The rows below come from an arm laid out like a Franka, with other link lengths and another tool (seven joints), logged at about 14 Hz.
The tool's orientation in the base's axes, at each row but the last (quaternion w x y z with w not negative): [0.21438 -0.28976 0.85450 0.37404]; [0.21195 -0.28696 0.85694 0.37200]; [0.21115 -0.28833 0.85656 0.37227]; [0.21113 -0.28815 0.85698 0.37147]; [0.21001 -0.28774 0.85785 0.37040]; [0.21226 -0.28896 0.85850 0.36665]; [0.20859 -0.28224 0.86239 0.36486]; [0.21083 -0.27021 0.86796 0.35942]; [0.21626 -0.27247 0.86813 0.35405]
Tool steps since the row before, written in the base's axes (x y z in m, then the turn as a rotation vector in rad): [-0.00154 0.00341 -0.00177 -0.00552 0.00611 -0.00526]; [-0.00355 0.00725 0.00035 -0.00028 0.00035 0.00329]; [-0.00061 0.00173 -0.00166 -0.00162 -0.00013 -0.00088]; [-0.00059 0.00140 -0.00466 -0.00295 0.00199 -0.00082]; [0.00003 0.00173 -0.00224 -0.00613 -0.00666 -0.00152]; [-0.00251 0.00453 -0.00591 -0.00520 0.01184 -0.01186]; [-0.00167 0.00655 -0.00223 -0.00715 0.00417 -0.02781]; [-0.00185 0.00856 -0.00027 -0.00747 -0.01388 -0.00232]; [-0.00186 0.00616 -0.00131 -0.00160 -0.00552 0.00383]
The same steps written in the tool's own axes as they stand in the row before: [0.00103 0.00198 0.00349 0.00511 0.00428 0.00714]; [0.00002 0.00654 0.00475 -0.00181 0.00207 -0.00186]; [0.00083 0.00050 0.00228 0.00176 0.00053 0.00022]; [0.00265 -0.00123 0.00393 0.00200 0.00261 0.00159]; [0.00068 -0.00020 0.00274 0.00770 -0.00053 -0.00497]; [0.00373 0.00120 0.00681 0.00667 0.00406 0.01572]; [0.00033 0.00369 0.00608 0.01973 -0.00726 0.02000]; [-0.00115 0.00611 0.00617 0.01142 -0.00481 -0.01001]; [0.00018 0.00421 0.00503 0.00080 -0.00041 -0.00685]
